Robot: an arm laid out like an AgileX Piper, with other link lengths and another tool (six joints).
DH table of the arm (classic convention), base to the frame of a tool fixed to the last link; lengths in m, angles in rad. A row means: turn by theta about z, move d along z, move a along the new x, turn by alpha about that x. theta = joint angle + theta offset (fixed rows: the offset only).
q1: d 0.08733, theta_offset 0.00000, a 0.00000, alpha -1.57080
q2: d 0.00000, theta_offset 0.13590, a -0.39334, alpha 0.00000
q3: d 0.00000, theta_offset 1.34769, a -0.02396, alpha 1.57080
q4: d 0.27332, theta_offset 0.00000, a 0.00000, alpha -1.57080
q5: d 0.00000, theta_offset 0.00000, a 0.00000, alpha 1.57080
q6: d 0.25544, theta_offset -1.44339, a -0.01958, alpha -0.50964
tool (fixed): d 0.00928, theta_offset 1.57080, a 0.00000, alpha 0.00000
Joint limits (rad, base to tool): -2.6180..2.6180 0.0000..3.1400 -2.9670..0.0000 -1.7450..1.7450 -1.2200..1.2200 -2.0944..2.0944
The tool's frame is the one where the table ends.
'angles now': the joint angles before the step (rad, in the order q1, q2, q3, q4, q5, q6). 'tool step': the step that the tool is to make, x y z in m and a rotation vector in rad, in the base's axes. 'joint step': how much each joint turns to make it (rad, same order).
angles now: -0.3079 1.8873 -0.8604 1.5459 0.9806 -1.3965
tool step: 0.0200 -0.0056 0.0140 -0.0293 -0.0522 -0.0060
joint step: 0.0068 0.0000 -0.0655 -0.0025 -0.0174 0.0089
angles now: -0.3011 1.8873 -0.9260 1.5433 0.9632 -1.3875
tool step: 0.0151 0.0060 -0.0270 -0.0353 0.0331 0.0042
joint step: 0.0386 0.0599 -0.0363 -0.0005 -0.0551 -0.0002
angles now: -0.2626 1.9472 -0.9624 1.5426 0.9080 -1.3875
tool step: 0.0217 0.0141 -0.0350 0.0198 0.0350 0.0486
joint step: 0.0342 0.1247 -0.0842 -0.0033 0.0172 -0.0028
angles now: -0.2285 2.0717 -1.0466 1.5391 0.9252 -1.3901
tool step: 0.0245 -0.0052 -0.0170 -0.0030 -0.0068 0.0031
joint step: 0.0009 0.0759 -0.0835 -0.0028 0.0002 0.0003
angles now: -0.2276 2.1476 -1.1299 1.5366 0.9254 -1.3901
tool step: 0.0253 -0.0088 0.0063 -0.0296 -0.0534 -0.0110
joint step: 0.0001 0.0210 -0.0767 0.0001 -0.0201 -0.0029
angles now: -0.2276 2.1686 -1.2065 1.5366 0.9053 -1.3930
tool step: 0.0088 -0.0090 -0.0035 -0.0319 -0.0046 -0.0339
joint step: 0.0000 0.0000 -0.0097 0.0070 -0.0448 -0.0007
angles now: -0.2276 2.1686 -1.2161 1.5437 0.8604 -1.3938
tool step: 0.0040 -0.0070 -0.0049 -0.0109 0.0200 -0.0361
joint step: -0.0008 0.0000 -0.0001 0.0010 -0.0339 0.0240
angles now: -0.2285 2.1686 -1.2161 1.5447 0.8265 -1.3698
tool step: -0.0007 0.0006 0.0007 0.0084 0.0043 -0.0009
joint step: -0.0009 -0.0001 0.0012 0.0002 0.0056 0.0067
